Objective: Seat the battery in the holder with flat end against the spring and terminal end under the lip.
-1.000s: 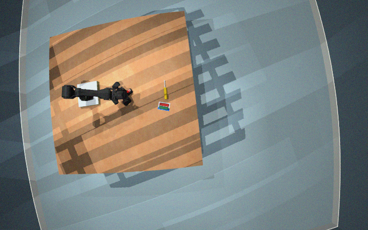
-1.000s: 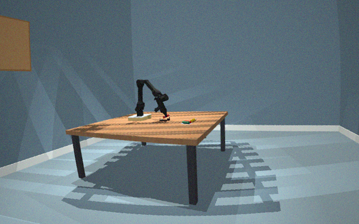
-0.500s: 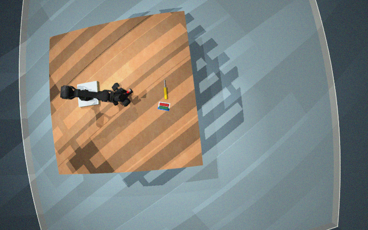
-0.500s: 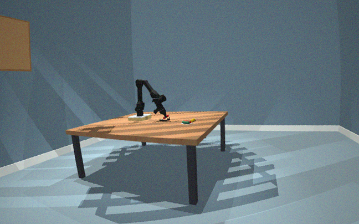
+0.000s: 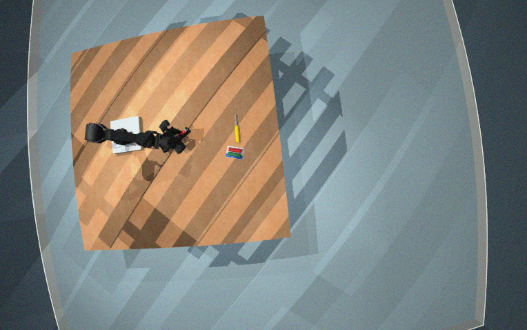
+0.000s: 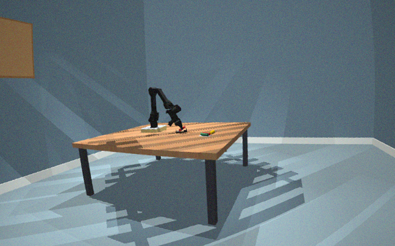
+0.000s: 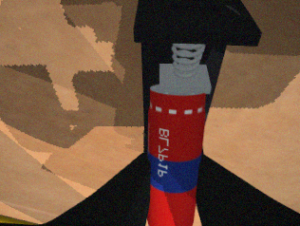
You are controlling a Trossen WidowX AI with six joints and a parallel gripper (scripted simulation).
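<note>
The grey coil spring is 40 mm behind my gripper tip, 20 mm to the right of it and 10 mm below it. The rest, counted from my gripper tip: grey plate: 30 mm behind, 10 mm to the right, 10 mm below; then yellow-handled screwdriver: 300 mm ahead, 30 mm to the right, 20 mm below; then battery: 10 mm above.
</note>
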